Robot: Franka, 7 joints.
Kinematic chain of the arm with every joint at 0, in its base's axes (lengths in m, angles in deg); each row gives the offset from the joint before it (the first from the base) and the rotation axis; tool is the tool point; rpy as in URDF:
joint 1: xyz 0 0 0.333 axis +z
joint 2: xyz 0 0 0 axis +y
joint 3: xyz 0 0 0.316 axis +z
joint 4: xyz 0.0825 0 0 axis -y
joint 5: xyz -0.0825 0 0.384 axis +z
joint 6: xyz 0 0 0 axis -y
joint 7: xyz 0.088 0 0 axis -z
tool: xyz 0 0 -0.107 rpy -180 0 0
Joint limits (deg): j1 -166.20..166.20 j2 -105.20..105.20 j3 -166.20..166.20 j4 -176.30..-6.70 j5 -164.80..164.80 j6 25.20..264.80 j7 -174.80..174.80
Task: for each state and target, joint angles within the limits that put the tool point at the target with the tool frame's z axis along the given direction. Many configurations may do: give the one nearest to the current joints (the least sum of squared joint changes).
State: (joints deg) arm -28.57 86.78 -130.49 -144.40 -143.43 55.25 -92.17
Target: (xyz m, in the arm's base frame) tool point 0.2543 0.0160 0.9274 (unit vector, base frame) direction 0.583 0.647 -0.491
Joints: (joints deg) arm 4.89 66.24 -166.20 -92.04 -130.89 32.81 -92.17
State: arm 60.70 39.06 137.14 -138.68 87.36 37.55 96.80
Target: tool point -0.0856 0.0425 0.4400 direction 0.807 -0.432 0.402
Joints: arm 12.13 62.74 119.16 -171.69 40.43 29.70 96.80
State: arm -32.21 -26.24 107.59 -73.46 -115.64 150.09 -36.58
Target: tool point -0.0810 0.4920 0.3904 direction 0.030 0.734 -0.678
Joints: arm -5.35 -16.46 93.00 -119.25 -135.54 195.78 -36.58
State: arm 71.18 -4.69 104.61 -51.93 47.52 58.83 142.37
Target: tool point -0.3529 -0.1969 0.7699 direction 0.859 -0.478 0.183
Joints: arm 82.96 24.05 125.15 -101.61 84.31 59.94 142.37
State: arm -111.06 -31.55 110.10 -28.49 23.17 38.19 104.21
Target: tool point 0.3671 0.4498 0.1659 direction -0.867 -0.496 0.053
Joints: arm -113.25 -70.86 142.13 -59.24 41.63 25.20 104.21
